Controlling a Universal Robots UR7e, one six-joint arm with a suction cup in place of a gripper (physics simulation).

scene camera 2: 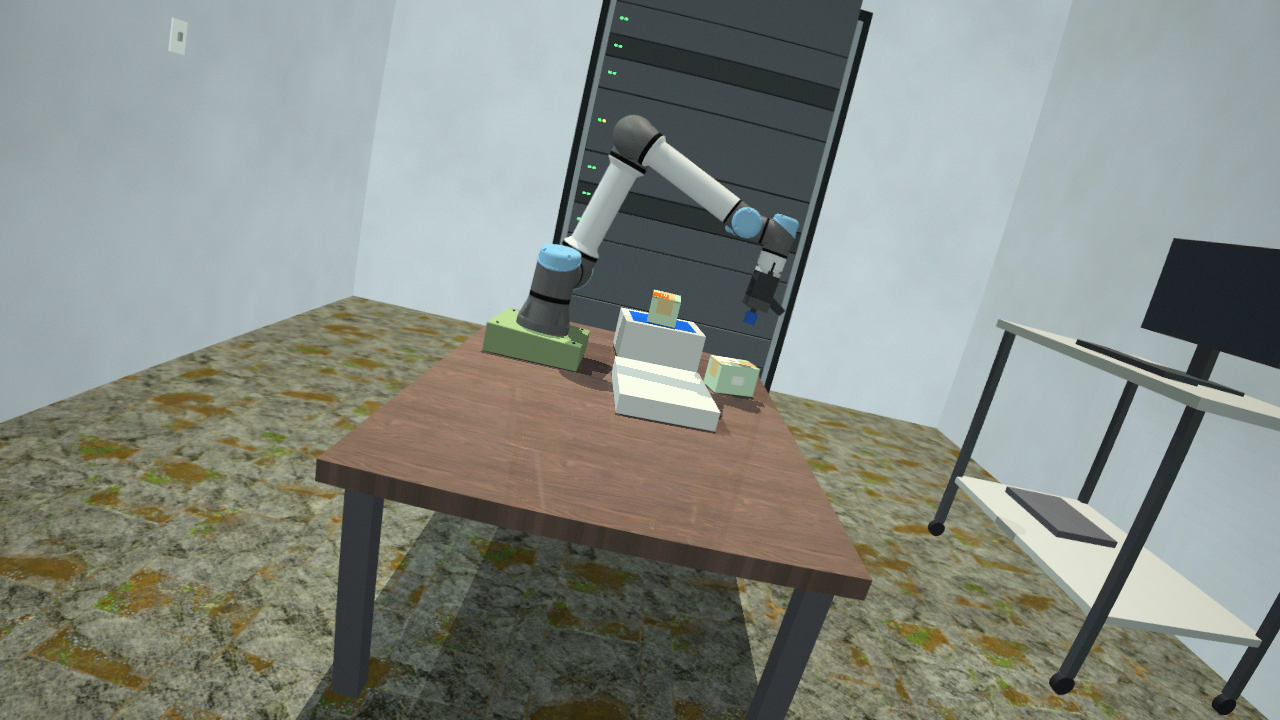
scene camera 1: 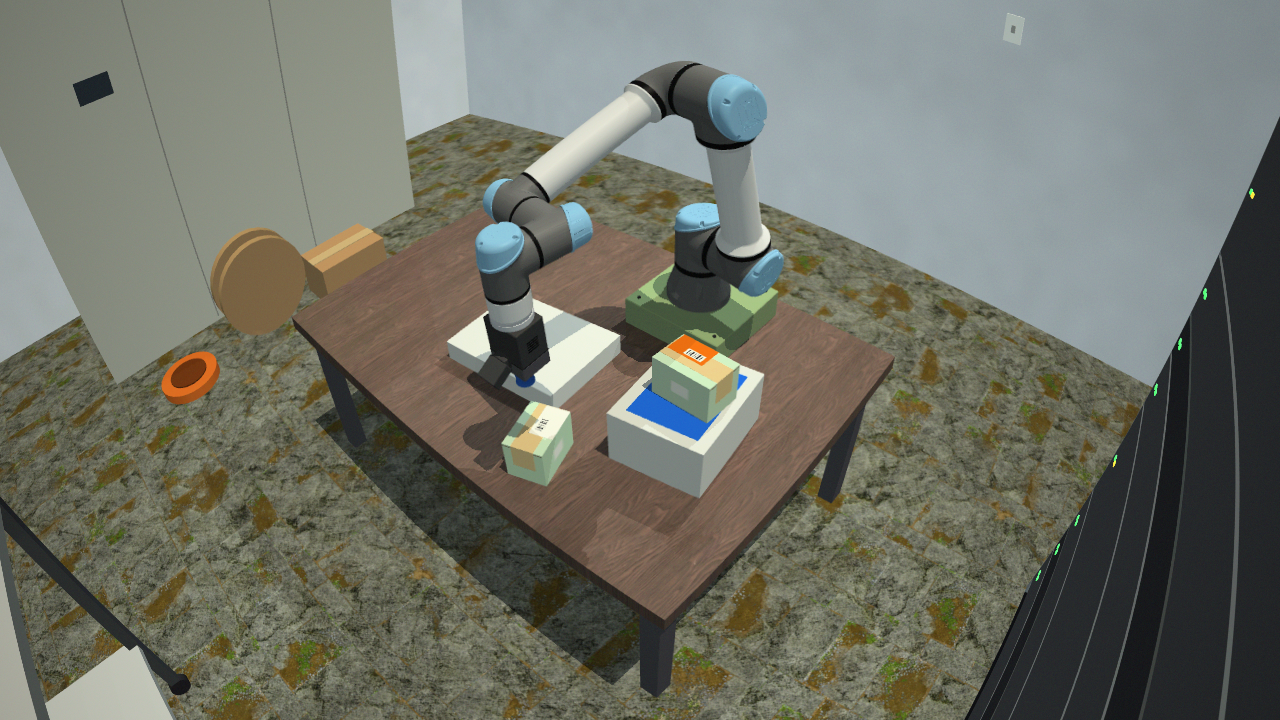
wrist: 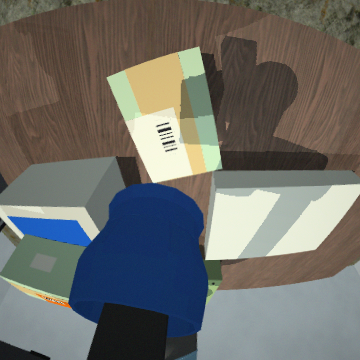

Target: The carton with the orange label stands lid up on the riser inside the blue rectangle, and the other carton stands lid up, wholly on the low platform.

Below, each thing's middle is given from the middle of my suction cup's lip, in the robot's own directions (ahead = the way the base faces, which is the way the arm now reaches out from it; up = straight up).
Now: the carton with orange label (scene camera 1: pixel 701 381) 23 cm behind my suction cup, 20 cm to the left of it and 6 cm below it. The rest, counted from my suction cup: white riser with blue rectangle (scene camera 1: pixel 646 432) (22 cm behind, 19 cm to the left, 16 cm below); low white platform (scene camera 1: pixel 578 350) (23 cm to the right, 23 cm behind, 20 cm below).
